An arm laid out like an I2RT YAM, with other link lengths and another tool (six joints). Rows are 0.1 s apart.
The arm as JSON. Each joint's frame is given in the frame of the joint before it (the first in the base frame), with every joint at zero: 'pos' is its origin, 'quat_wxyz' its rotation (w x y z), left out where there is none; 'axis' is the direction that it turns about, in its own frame. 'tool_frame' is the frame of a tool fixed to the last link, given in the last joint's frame.
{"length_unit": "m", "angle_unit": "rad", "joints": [
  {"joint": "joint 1", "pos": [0.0, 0.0, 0.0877], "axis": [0.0, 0.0, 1.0]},
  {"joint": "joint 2", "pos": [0.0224, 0.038, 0.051], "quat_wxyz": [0.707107, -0.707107, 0.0, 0.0], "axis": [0.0, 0.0, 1.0]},
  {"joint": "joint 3", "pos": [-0.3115, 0.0, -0.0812], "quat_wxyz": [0.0, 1.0, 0.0, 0.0], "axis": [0.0, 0.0, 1.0]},
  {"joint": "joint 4", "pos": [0.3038, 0.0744, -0.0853], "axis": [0.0, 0.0, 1.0]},
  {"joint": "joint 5", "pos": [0.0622, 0.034, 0.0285], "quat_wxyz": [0.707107, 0.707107, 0.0, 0.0], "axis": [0.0, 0.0, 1.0]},
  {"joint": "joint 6", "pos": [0.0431, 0.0, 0.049], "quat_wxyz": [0.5, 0.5, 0.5, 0.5], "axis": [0.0, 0.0, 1.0]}
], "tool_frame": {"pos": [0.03, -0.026, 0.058], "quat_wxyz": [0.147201, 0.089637, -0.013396, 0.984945]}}
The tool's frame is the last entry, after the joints.
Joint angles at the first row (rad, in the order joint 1, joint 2, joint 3, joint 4, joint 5, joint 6):
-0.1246 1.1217 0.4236 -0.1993 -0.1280 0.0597
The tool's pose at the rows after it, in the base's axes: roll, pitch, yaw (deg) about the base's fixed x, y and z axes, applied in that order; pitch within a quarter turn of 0, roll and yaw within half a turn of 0; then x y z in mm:
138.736 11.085 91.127 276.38 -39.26 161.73
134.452 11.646 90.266 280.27 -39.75 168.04
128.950 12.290 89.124 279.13 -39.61 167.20
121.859 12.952 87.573 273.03 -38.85 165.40
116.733 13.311 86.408 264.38 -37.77 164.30
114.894 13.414 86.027 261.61 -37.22 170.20
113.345 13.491 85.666 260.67 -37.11 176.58
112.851 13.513 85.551 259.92 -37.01 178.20
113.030 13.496 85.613 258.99 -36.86 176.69
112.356 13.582 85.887 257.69 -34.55 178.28
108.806 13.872 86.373 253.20 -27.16 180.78
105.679 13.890 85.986 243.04 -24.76 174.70
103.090 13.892 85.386 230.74 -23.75 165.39
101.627 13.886 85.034 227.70 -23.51 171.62
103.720 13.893 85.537 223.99 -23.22 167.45
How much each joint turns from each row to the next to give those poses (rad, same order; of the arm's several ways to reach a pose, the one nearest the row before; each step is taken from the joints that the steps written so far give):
0.0004 -0.0175 -0.0004 0.0069 0.0000 -0.0004
0.0001 -0.0172 -0.0171 0.0739 0.0000 0.0004
-0.0001 -0.0244 -0.0576 0.1278 0.0000 0.0000
0.0000 -0.0397 -0.0847 0.1664 0.0000 0.0000
0.0000 -0.0446 -0.0687 0.1113 0.0000 0.0000
0.0008 -0.0374 -0.0084 0.0023 0.0000 0.0000
0.0000 -0.0267 0.0000 -0.0003 0.0000 0.0000
0.0000 -0.0099 -0.0019 0.0004 0.0000 0.0000
0.0000 -0.0016 -0.0042 -0.0004 -0.0004 0.0000
0.0088 -0.0152 -0.0053 0.0015 0.0016 -0.0004
0.0297 -0.0366 -0.0355 0.0591 0.0072 -0.0004
0.0062 -0.0435 -0.0629 0.0726 -0.0003 0.0004
-0.0001 -0.0512 -0.0698 0.0624 -0.0004 0.0000
0.0001 -0.0583 -0.0016 -0.0320 0.0000 0.0000
-0.0001 -0.0393 0.0000 -0.0747 -0.0001 0.0000

